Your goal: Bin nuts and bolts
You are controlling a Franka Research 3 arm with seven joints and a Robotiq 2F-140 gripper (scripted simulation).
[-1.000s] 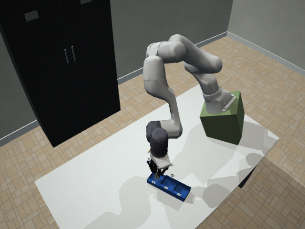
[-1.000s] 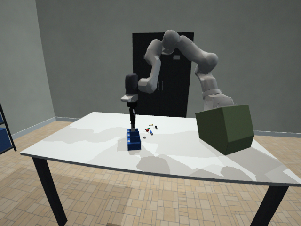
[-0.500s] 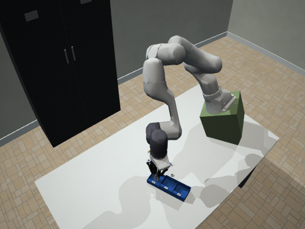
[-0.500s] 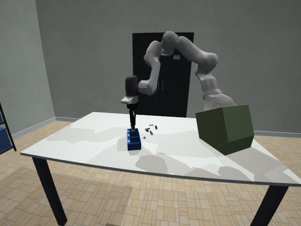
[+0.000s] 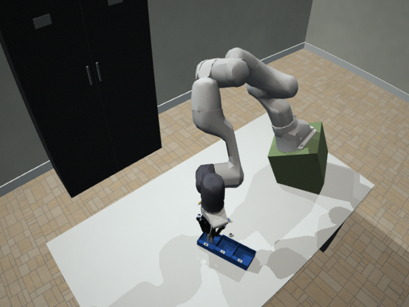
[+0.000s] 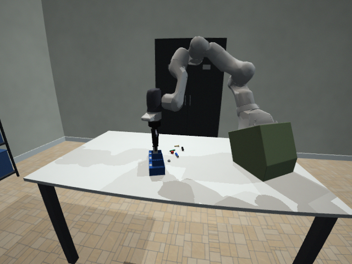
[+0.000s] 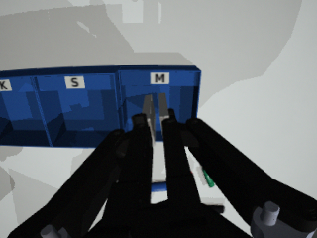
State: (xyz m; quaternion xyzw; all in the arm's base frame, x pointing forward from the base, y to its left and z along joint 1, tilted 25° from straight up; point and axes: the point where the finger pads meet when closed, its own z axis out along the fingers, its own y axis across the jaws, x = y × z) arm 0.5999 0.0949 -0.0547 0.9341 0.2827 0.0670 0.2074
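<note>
My gripper is now 3 cm past the blue bin, 8 cm to the right of it and 3 cm above it. Also, from my hand: grey nut: 10 cm behind, 3 cm to the left, 5 cm below; blue piece: 13 cm behind, 6 cm to the right, 4 cm below; red piece: 9 cm behind, 9 cm to the right, 4 cm below.
</note>
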